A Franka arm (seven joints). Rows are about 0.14 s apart.
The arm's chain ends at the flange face. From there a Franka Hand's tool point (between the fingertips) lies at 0.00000 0.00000 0.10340 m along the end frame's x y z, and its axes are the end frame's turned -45 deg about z.
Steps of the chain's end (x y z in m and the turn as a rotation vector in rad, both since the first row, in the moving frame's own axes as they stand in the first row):
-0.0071 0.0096 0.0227 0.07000 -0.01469 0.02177
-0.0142 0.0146 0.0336 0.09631 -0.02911 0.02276
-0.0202 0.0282 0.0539 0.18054 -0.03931 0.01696
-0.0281 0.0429 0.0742 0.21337 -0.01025 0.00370
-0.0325 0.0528 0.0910 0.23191 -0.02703 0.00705
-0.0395 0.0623 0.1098 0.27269 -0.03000 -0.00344
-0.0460 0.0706 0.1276 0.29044 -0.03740 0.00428
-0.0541 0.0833 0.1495 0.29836 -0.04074 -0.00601
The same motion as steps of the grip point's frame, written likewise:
-0.0077 -0.0044 0.0224 0.05988 0.03911 0.02177
-0.0154 -0.0088 0.0331 0.08869 0.04752 0.02276
-0.0238 -0.0102 0.0521 0.15546 0.09986 0.01696
-0.0354 -0.0057 0.0718 0.15812 0.14363 0.00370
-0.0454 -0.0044 0.0882 0.18310 0.14487 0.00705
-0.0545 -0.0058 0.1059 0.21403 0.17161 -0.00344
-0.0642 -0.0062 0.1232 0.23182 0.17893 0.00428
-0.0787 -0.0038 0.1448 0.23978 0.18216 -0.00601

